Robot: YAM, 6 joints.
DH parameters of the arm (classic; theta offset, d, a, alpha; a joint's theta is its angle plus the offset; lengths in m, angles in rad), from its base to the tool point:
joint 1: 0 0.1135 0.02 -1.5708
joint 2: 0 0 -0.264 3.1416
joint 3: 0.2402 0 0.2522 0
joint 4: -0.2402 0 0.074 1.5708
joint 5: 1.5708 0 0 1.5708
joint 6: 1.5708 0.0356 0 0
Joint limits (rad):
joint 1: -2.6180..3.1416
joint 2: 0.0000..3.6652
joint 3: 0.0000..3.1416
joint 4: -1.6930..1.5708
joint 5: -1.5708..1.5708
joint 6: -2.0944..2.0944
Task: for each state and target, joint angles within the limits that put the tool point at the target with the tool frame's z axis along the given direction. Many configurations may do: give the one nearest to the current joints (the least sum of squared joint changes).
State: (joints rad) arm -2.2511 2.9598 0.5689 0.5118 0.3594 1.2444
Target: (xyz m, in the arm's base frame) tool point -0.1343 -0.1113 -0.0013 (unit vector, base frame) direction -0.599 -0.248 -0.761
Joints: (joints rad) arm -2.4049 2.2093 0.1124 1.2020 0.2206 1.2444
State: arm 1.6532 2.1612 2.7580 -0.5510 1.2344 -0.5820
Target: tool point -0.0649 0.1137 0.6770 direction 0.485 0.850 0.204
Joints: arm 2.3486 1.7618 3.1388 -0.7214 1.2294 -0.5820
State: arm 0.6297 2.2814 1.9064 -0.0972 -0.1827 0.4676
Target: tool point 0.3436 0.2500 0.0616 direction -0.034 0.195 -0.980
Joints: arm 0.6140 2.3320 1.5297 -0.6824 -0.1800 0.4676
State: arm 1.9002 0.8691 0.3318 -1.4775 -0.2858 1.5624
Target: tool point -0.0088 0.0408 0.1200 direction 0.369 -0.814 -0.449
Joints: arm 1.8754 1.4759 0.2735 -1.4707 0.1081 1.5624
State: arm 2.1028 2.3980 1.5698 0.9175 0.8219 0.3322
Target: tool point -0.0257 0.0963 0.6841 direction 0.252 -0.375 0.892
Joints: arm 1.8770 1.5167 2.2509 1.2889 0.1276 0.3322
